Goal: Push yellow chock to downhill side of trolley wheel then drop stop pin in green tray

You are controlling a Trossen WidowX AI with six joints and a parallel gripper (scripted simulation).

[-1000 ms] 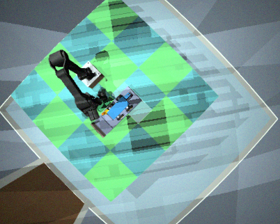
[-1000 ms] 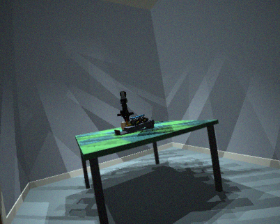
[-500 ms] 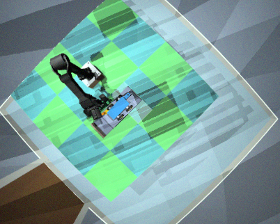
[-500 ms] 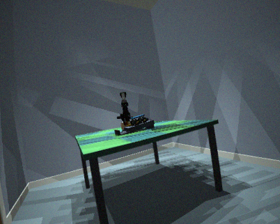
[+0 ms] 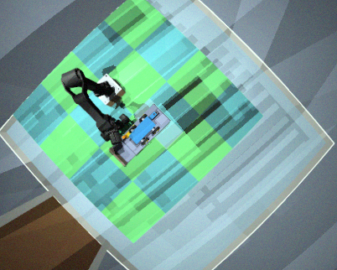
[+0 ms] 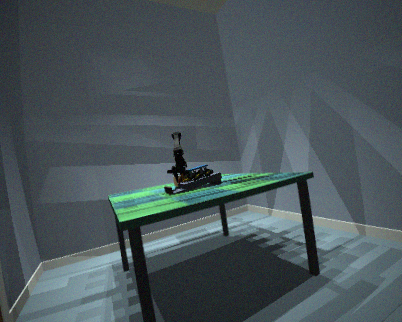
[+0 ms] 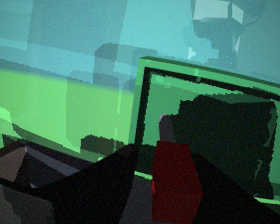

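The green tray lies 6 cm below my gripper tip and 3 cm to the left of it. Round my gripper tip: yellow chock 7 cm ahead, 3 cm to the left, 3 cm above; then stop pin right at my gripper tip; then ramp 13 cm to the left, 12 cm ahead, 1 cm below.
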